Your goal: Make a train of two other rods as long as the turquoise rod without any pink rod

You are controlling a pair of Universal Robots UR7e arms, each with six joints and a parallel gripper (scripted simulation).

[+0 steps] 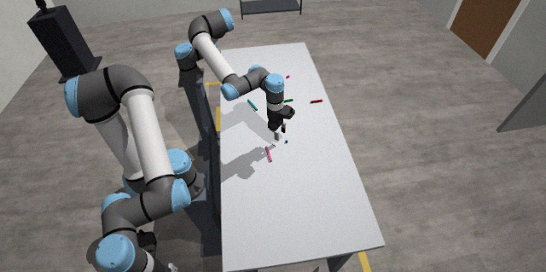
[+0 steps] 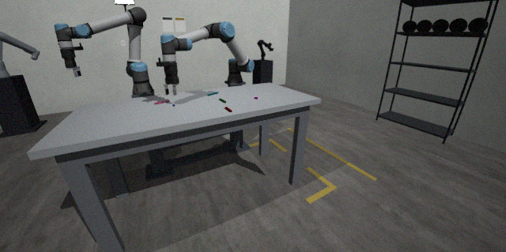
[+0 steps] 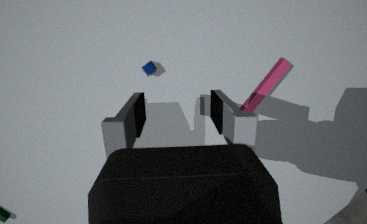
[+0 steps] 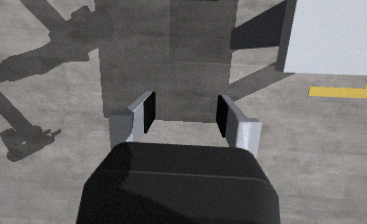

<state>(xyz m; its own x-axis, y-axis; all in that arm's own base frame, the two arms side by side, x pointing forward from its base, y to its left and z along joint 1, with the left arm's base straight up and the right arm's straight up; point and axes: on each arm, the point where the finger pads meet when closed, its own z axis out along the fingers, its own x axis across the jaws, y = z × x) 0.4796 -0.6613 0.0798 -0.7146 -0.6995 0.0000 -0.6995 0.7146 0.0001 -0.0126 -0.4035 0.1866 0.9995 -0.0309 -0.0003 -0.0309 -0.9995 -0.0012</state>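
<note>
My left hand is 28 cm short of the red rod, 25 cm to the right of it and 7 cm above it. From my left hand the other things lie so: blue rod (4 cm ahead, 7 cm below); pink rod (7 cm behind, 5 cm to the right, 7 cm below); green rod (10 cm ahead, 29 cm to the left, 7 cm below).
</note>
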